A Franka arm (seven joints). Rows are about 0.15 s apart.
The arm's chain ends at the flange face. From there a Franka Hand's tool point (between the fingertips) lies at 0.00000 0.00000 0.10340 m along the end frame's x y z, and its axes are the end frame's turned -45 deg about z.
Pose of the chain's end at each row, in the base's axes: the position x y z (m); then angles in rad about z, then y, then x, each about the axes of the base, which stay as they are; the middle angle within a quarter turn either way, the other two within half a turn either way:
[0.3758 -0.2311 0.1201 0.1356 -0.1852 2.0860]
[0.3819 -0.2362 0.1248 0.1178 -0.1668 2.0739]
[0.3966 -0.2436 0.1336 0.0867 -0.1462 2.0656]
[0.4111 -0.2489 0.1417 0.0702 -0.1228 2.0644]
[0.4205 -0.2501 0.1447 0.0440 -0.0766 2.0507]
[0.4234 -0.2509 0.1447 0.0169 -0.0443 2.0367]
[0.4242 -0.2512 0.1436 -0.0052 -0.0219 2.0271]
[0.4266 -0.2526 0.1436 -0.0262 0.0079 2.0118]
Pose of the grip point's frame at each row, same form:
[0.3568 -0.3195 0.0700 -0.6498 -0.1852 2.0860]
[0.3647 -0.3255 0.0756 -0.6676 -0.1668 2.0739]
[0.3815 -0.3336 0.0850 -0.6987 -0.1462 2.0656]
[0.3984 -0.3393 0.0931 -0.7152 -0.1228 2.0644]
[0.4126 -0.3416 0.0971 -0.7414 -0.0766 2.0507]
[0.4188 -0.3432 0.0983 -0.7685 -0.0443 2.0367]
[0.4219 -0.3440 0.0980 -0.7906 -0.0219 2.0271]
[0.4274 -0.3461 0.0995 -0.8116 0.0079 2.0118]

